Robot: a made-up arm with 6 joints. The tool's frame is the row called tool. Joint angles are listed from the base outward. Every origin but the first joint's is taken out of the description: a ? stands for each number. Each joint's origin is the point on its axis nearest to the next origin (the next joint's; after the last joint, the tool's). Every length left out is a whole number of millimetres.
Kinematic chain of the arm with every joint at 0, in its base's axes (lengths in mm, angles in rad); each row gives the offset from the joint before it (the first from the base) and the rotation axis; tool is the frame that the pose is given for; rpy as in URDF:
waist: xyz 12 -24 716 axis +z
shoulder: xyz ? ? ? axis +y
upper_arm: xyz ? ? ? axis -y
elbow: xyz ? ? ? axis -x
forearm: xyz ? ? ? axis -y
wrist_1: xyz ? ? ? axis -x
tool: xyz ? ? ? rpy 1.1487 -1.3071 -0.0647
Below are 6 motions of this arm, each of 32 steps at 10 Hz.
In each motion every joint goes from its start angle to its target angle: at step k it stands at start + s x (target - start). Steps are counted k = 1, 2, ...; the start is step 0. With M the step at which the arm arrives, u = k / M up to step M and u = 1 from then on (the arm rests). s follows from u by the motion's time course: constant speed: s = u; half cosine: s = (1 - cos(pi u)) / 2; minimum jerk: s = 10 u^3 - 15 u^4 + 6 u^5.
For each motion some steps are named. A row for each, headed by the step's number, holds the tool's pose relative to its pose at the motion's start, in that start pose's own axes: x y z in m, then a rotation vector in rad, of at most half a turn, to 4 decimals.
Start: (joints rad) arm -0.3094 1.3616 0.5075 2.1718 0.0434 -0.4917
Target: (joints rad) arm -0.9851 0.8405 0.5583 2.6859 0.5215 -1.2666
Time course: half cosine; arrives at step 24
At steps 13, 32:
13: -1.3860 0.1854 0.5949 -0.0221 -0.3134 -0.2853
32: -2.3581 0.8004 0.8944 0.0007 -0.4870 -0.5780

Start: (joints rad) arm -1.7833 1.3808 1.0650 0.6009 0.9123 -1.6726
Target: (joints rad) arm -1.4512 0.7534 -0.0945 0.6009 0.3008 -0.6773
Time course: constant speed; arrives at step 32
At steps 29, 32:
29: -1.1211 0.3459 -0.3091 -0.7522 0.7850 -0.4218
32: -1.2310 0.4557 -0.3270 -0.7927 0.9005 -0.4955

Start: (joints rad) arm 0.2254 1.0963 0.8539 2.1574 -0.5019 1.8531
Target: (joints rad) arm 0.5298 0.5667 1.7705 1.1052 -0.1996 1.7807
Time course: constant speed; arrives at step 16
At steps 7, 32:
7: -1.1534 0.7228 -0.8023 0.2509 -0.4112 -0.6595
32: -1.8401 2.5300 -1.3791 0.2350 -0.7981 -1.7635

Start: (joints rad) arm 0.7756 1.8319 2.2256 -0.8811 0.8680 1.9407
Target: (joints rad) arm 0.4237 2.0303 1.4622 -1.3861 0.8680 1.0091
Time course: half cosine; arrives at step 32
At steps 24, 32:
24: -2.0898 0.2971 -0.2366 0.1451 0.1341 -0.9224
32: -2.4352 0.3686 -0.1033 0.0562 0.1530 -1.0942

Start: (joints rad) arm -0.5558 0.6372 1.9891 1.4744 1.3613 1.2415
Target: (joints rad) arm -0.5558 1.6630 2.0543 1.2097 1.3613 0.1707
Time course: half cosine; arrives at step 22
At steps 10, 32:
10: 1.2087 0.5233 0.1547 0.2679 -0.7150 -0.4444
32: 2.6183 0.8854 1.1178 0.6459 -1.5998 -1.1073

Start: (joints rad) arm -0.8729 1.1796 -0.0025 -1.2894 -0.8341 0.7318
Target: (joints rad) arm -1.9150 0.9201 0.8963 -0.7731 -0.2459 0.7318
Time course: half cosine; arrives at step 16
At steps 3, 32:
3: 0.1212 0.2473 0.1446 -0.0208 -0.0395 0.1381
32: -1.1862 2.8407 2.3102 -0.8301 -0.9587 1.4595

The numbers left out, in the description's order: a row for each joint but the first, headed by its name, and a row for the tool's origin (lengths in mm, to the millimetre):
shoulder: 217 39 0
upper_arm: -19 0 1409
elbow: 1829 0 307
forearm: 0 -15 -15
wrist_1: 211 0 -17
tool: 0 8 -4

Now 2 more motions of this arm.
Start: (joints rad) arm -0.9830 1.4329 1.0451 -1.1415 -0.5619 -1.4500
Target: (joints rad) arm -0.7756 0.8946 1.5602 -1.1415 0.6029 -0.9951
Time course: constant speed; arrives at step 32
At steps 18, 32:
18: -1.6186 0.4017 0.1725 0.7621 0.7184 -0.0621
32: -2.5835 1.0017 0.8554 1.4649 0.9113 -0.2508

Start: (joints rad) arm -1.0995 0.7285 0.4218 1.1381 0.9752 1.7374
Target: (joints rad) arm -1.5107 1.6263 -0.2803 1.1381 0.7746 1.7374
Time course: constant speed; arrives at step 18
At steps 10, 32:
10: 1.4264 1.6811 0.1786 0.7374 -0.6402 0.1207
32: 2.1666 2.3828 1.3747 1.2286 -1.2395 0.1339

